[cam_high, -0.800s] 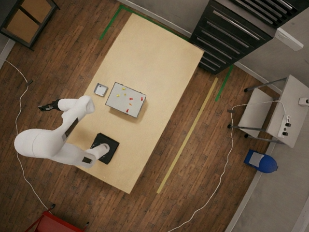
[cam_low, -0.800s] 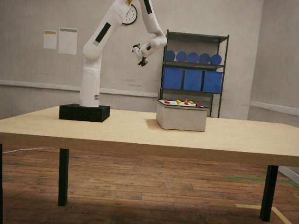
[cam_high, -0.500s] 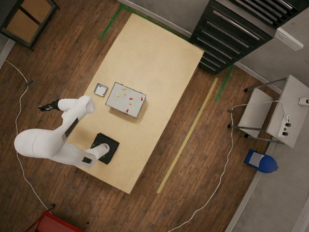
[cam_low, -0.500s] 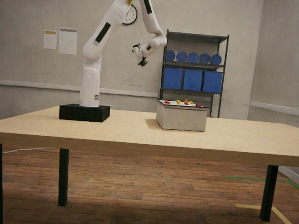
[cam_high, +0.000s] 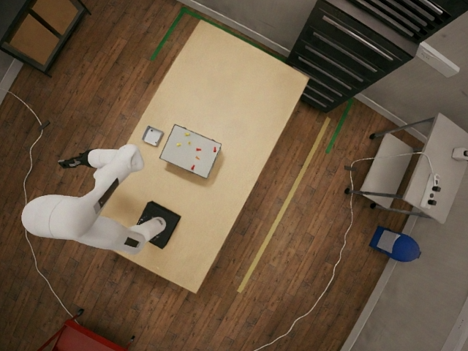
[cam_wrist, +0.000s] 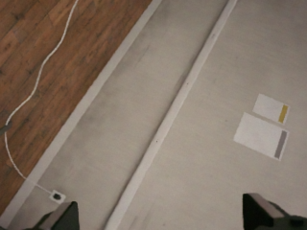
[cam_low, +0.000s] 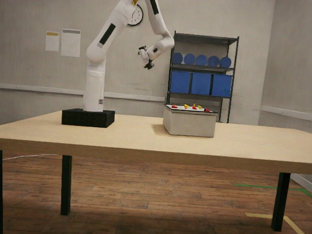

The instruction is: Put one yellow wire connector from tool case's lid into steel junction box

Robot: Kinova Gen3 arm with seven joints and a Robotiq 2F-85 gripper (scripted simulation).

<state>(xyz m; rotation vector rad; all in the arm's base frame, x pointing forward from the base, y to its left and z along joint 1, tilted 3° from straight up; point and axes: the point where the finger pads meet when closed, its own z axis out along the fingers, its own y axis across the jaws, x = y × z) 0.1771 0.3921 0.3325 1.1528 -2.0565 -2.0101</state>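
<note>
My hand is 340 mm to the left of the grey tool case, 310 mm short of it and 300 mm above it. Also, from my hand: orange connector: 400 mm to the right, 300 mm ahead, 260 mm below.
</note>
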